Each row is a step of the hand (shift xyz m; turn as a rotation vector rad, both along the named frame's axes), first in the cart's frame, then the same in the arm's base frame.
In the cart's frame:
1: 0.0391 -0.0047 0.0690 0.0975 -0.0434 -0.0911
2: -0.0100 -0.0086 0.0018 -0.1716 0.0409 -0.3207
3: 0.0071 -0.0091 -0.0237 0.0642 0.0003 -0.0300
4: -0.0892 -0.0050 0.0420 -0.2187 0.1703 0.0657
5: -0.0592 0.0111 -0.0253 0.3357 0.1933 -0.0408
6: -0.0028 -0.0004 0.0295 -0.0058 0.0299 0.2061
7: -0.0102 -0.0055 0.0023 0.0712 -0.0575 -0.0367
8: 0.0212 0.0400 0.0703 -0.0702 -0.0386 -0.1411
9: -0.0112 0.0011 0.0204 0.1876 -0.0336 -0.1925
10: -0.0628 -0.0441 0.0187 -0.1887 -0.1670 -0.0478
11: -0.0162 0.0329 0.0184 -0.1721 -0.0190 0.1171
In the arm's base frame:
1: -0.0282 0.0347 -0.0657 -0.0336 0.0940 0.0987
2: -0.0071 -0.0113 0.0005 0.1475 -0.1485 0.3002
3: -0.0038 0.0067 0.0252 -0.0022 0.0648 0.0285
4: -0.0014 -0.0908 -0.0388 0.1802 -0.1934 -0.1062
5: 0.0263 -0.0556 0.0219 0.1421 0.3625 -0.0125
6: -0.0074 -0.0042 -0.0284 -0.0230 -0.0107 -0.2068
7: -0.0042 -0.0110 -0.0007 -0.0567 0.0634 0.0499
8: 0.0170 0.0237 -0.0784 0.0101 -0.0686 0.1467
9: -0.0024 -0.0118 -0.0199 -0.0126 0.1891 0.1936
10: -0.0370 -0.0695 -0.0063 -0.1176 -0.2093 0.0904
11: 0.0293 -0.0119 -0.0262 -0.0209 -0.1782 -0.1072

